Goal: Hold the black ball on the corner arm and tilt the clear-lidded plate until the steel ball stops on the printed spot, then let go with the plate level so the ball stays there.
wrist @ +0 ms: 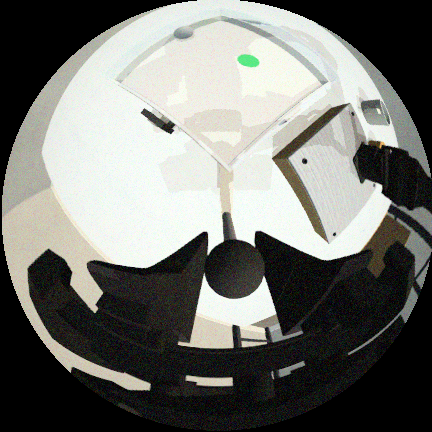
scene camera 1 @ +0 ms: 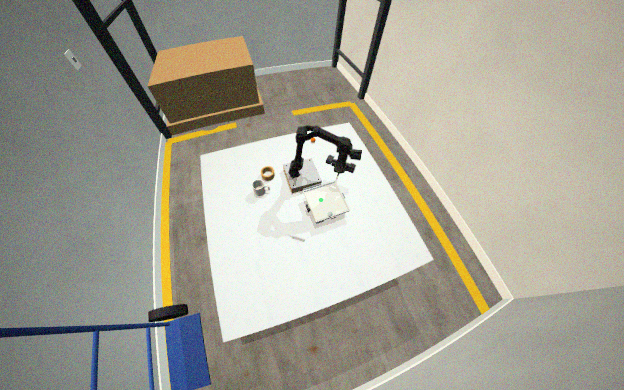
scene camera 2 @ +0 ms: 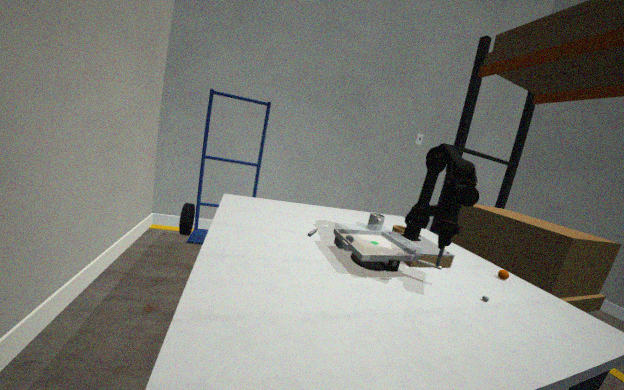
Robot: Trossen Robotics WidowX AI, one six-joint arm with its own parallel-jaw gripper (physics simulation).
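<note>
The clear-lidded plate (scene camera 1: 335, 197) (scene camera 2: 380, 257) (wrist: 210, 85) stands in front of the arm's base; its exact tilt is hard to tell. The steel ball (scene camera 1: 330, 214) (scene camera 2: 349, 239) (wrist: 183, 32) is at the wall farther from the arm's base, off the green printed spot (scene camera 1: 321, 200) (scene camera 2: 374, 243) (wrist: 248, 60). The corner arm (wrist: 227, 225) runs from the plate's near corner to the black ball (wrist: 234, 280). My gripper (scene camera 1: 338, 172) (scene camera 2: 442, 246) (wrist: 231, 235) is shut on the black ball, one finger on each side. The fingers largely hide this ball in the scene views.
The base block (scene camera 1: 312, 177) (wrist: 332, 175) is beside the plate. A grey mug (scene camera 1: 259, 188) (scene camera 2: 376, 221) (wrist: 375, 111) and a wooden ring (scene camera 1: 268, 178) stand beyond it. A thin stick (scene camera 1: 298, 239) (scene camera 2: 312, 233), an orange ball (scene camera 1: 313, 140) (scene camera 2: 503, 274) and a small grey piece (scene camera 2: 485, 299) are on the table.
</note>
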